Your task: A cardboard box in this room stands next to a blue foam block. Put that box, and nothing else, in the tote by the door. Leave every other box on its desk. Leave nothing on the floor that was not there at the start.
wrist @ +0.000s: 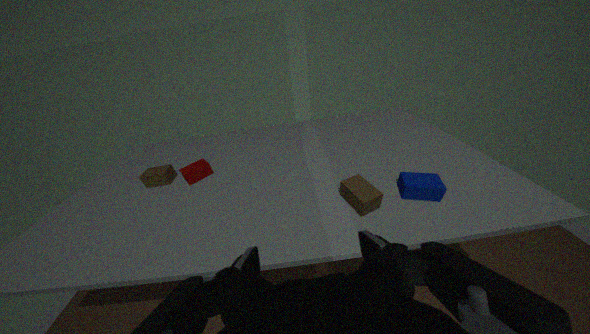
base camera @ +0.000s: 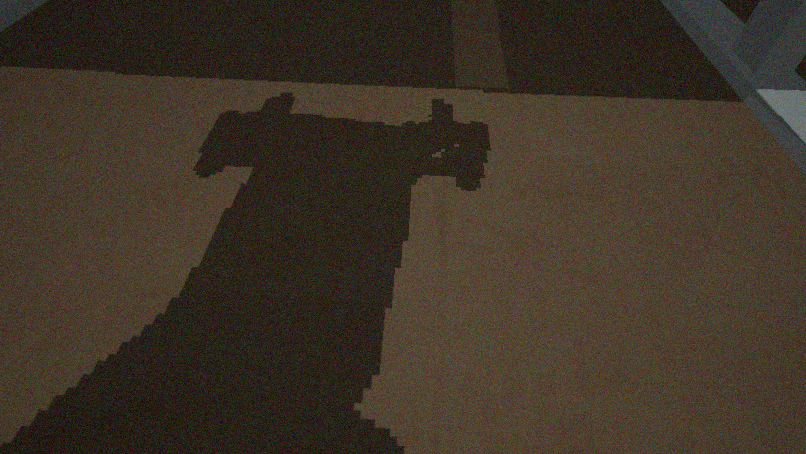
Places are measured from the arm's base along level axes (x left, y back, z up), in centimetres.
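Pixels of known places: gripper, fingertip midpoint: [wrist: 309,250].
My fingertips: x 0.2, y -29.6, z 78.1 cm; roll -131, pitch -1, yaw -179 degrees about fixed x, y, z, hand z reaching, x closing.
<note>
Behind a point stands the place of what it marks.
In the wrist view, a brown cardboard box [wrist: 361,194] {x -14.3, y -51.2, z 60.4 cm} lies on the right half of a pale desk [wrist: 225,230] {x 20.7, y -49.7, z 55.4 cm}, with a blue foam block [wrist: 421,187] {x -29.6, y -51.3, z 59.8 cm} a small gap to its right. A second cardboard box [wrist: 158,176] {x 49.6, y -72.9, z 59.6 cm} lies on the left part of the same desk, beside a red block [wrist: 196,171] {x 35.9, y -73.3, z 59.2 cm}. My gripper [wrist: 309,250] {x 0.2, y -29.6, z 78.1 cm} is open and empty, at the near edge of the desk in the picture, on the near side of the box by the blue block. The tote and the door do not show in either view.
A plain green wall [wrist: 175,75] {x 53.2, y -120.0, z 86.3 cm} stands behind the desk. In the base camera view, brown floor [base camera: 592,270] {x -16.5, y -38.8, z -39.6 cm} carries the dark shadow [base camera: 315,253] {x 10.9, y -38.8, z -39.6 cm} of the arm and gripper. Grey desk leg parts [base camera: 716,50] {x -44.6, y -82.7, z -37.7 cm} show at the upper right, with another at the upper left corner.
</note>
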